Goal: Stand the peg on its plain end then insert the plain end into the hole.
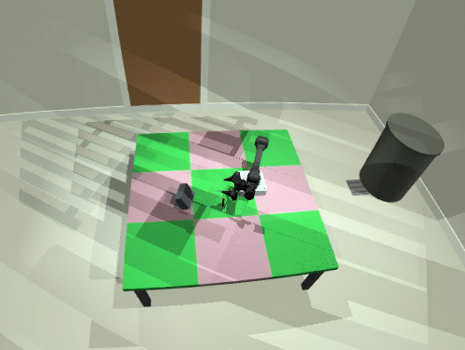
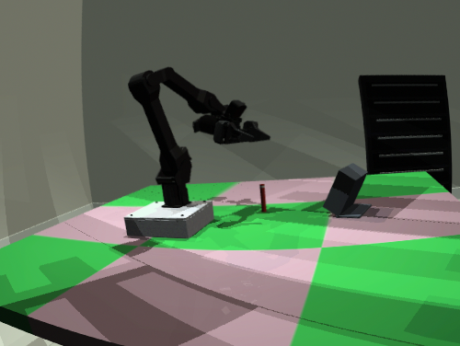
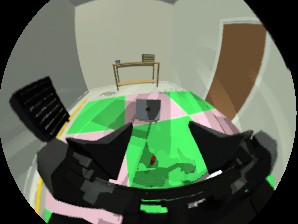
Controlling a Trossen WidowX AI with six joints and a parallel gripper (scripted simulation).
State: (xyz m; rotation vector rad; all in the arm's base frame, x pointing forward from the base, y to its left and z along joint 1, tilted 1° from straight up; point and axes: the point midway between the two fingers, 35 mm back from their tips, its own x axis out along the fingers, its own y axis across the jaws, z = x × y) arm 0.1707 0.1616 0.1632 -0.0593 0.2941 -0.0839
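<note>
Right now my gripper tip is 15 cm above the red peg and 2 cm past it. From my gripper tip the other things lie so: sloped panel (24 cm ahead, 15 cm below, 1 cm to the left).
</note>
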